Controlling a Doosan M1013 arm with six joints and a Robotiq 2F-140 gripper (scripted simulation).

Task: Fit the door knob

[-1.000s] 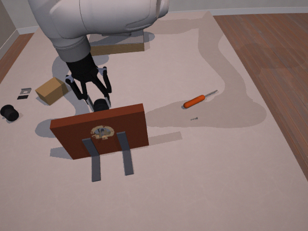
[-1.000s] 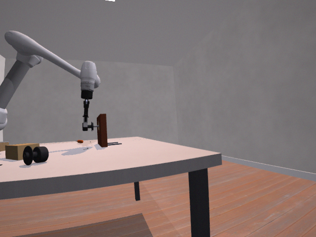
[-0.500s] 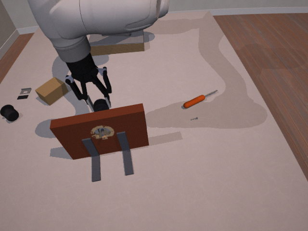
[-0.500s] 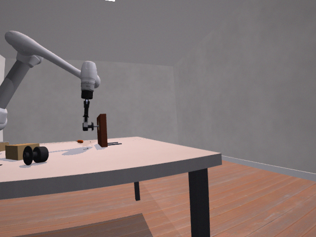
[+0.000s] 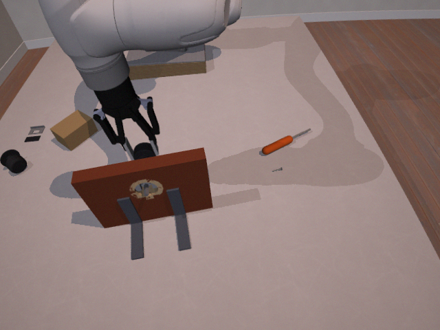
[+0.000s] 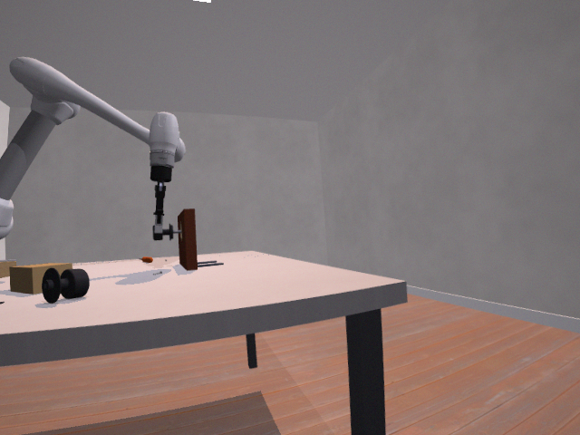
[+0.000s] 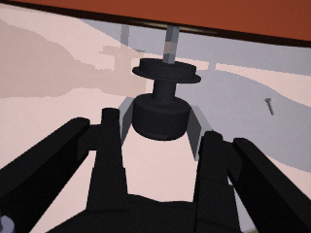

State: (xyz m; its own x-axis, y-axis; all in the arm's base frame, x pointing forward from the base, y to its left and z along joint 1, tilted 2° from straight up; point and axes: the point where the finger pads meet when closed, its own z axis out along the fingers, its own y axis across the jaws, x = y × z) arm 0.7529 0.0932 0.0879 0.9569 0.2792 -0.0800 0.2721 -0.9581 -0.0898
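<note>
My gripper is now 90 mm short of the latch socket, 30 mm to the right of it and 30 mm above it. The rest, counted from my hand: tan box: 200 mm behind, 340 mm to the right, 130 mm below; then brown wood panel: 90 mm ahead, 30 mm to the left, 50 mm below; then screw: 70 mm behind, 360 mm to the left, 160 mm below.
</note>
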